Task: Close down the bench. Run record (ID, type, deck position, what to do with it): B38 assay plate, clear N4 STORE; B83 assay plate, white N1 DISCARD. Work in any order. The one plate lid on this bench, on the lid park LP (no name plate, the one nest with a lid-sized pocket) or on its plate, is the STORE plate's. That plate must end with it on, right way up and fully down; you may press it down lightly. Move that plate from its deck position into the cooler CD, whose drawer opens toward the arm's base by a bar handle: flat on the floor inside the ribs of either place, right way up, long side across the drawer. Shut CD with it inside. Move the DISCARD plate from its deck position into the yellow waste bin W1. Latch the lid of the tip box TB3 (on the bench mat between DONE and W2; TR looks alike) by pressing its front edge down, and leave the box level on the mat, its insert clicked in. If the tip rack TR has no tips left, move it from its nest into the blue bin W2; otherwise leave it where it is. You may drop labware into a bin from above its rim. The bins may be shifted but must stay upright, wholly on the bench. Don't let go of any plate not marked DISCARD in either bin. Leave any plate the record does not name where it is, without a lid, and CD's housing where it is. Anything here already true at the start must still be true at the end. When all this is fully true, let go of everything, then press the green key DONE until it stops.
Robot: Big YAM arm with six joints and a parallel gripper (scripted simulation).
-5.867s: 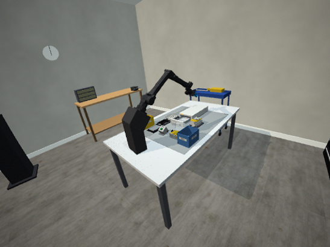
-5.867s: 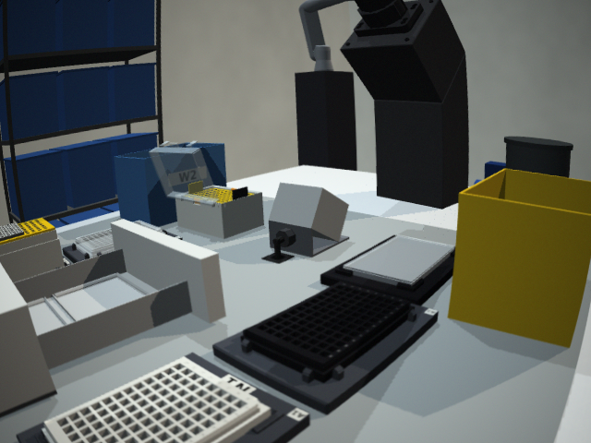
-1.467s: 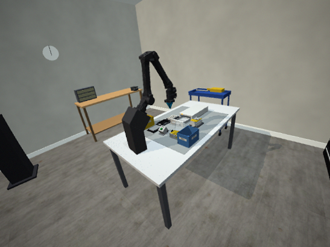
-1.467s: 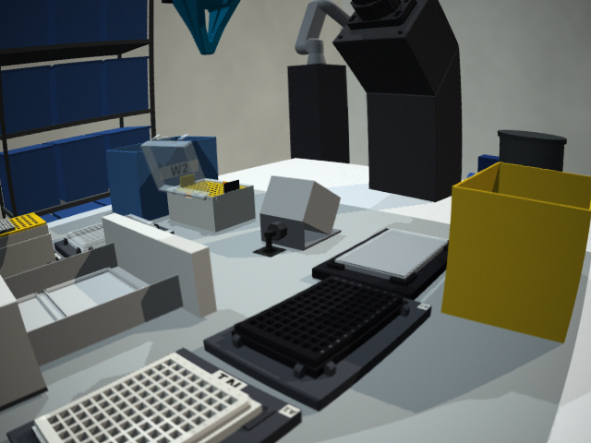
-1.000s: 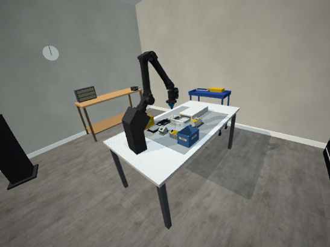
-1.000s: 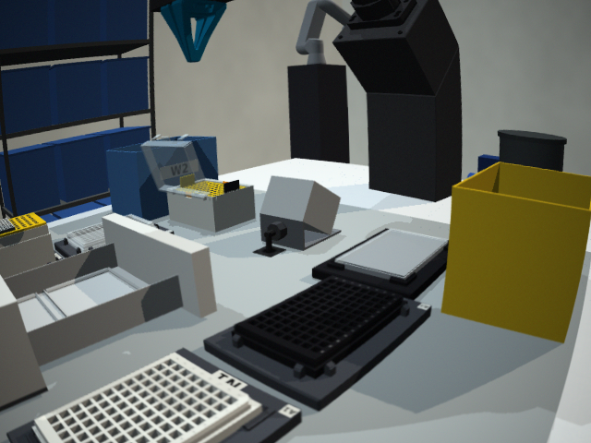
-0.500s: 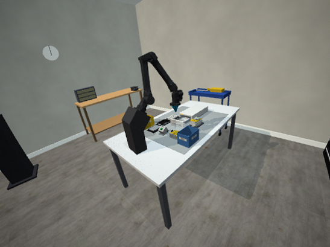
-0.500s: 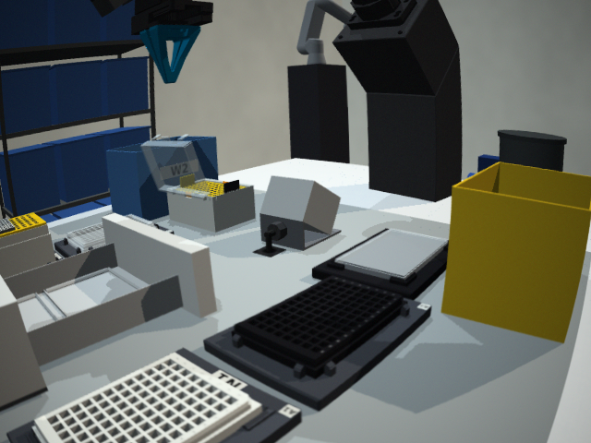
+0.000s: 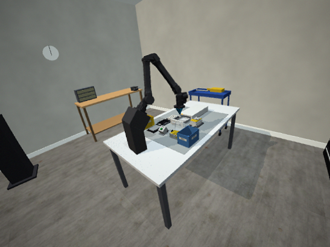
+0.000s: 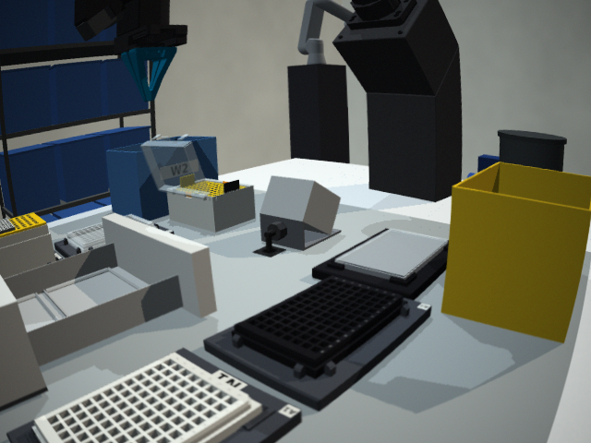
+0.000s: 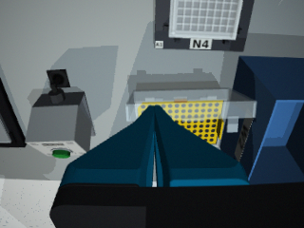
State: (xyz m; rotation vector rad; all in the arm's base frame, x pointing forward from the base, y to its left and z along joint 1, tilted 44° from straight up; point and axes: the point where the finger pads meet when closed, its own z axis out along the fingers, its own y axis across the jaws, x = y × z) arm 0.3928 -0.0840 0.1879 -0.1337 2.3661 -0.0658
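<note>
Now: the tip box lid 11 cm below my hand, 6 cm behind it and 4 cm to the right of it. The rest, counted from my hand: grey done key housing (16 cm below, 16 cm behind, 12 cm to the left); tip box TB3 (15 cm below, 11 cm behind, 5 cm to the right); clear plate (19 cm below, 6 cm to the right, 6 cm ahead).
</note>
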